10 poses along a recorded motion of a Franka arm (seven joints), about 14 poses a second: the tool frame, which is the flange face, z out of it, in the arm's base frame.
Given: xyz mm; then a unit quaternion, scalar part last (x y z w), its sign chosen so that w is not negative.
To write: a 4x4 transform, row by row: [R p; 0 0 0 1], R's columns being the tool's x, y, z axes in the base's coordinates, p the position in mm. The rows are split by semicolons. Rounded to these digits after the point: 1 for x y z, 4 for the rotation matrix.
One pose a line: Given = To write
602.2, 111.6, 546.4, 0.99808, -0.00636, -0.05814, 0.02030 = 0.9932, -0.0103, -0.1163, 602.2; -0.0151, -0.9991, -0.0398, 111.6; -0.1158, 0.0413, -0.9924, 546.4; 0, 0, 0, 1
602.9, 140.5, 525.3, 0.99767, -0.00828, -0.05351, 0.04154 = 0.9941, -0.0121, -0.1075, 602.9; -0.0210, -0.9964, -0.0820, 140.5; -0.1061, 0.0838, -0.9908, 525.3; 0, 0, 0, 1
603.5, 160.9, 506.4, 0.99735, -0.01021, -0.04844, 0.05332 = 0.9951, -0.0152, -0.0977, 603.5; -0.0255, -0.9941, -0.1054, 160.9; -0.0955, 0.1073, -0.9896, 506.4; 0, 0, 0, 1
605.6, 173.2, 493.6, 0.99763, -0.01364, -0.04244, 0.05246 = 0.9960, -0.0228, -0.0861, 605.6; -0.0317, -0.9941, -0.1035, 173.2; -0.0832, 0.1058, -0.9909, 493.6; 0, 0, 0, 1
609.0, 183.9, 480.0, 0.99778, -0.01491, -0.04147, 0.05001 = 0.9961, -0.0256, -0.0842, 609.0; -0.0339, -0.9946, -0.0986, 183.9; -0.0813, 0.1010, -0.9916, 480.0; 0, 0, 0, 1
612.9, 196.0, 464.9, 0.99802, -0.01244, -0.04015, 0.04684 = 0.9965, -0.0211, -0.0813, 612.9; -0.0286, -0.9953, -0.0925, 196.0; -0.0790, 0.0945, -0.9924, 464.9; 0, 0, 0, 1
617.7, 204.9, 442.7, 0.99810, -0.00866, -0.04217, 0.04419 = 0.9963, -0.0136, -0.0849, 617.7; -0.0210, -0.9959, -0.0875, 204.9; -0.0834, 0.0889, -0.9925, 442.7; 0, 0, 0, 1
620.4, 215.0, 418.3, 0.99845, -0.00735, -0.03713, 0.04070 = 0.9971, -0.0117, -0.0747, 620.4; -0.0177, -0.9966, -0.0807, 215.0; -0.0735, 0.0818, -0.9939, 418.3; 0, 0, 0, 1
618.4, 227.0, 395.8, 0.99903, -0.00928, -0.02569, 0.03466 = 0.9985, -0.0168, -0.0520, 618.4; -0.0203, -0.9974, -0.0688, 227.0; -0.0507, 0.0697, -0.9963, 395.8; 0, 0, 0, 1
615.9, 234.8, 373.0, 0.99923, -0.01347, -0.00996, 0.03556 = 0.9994, -0.0262, -0.0209, 615.9; -0.0276, -0.9971, -0.0708, 234.8; -0.0189, 0.0713, -0.9973, 373.0; 0, 0, 0, 1
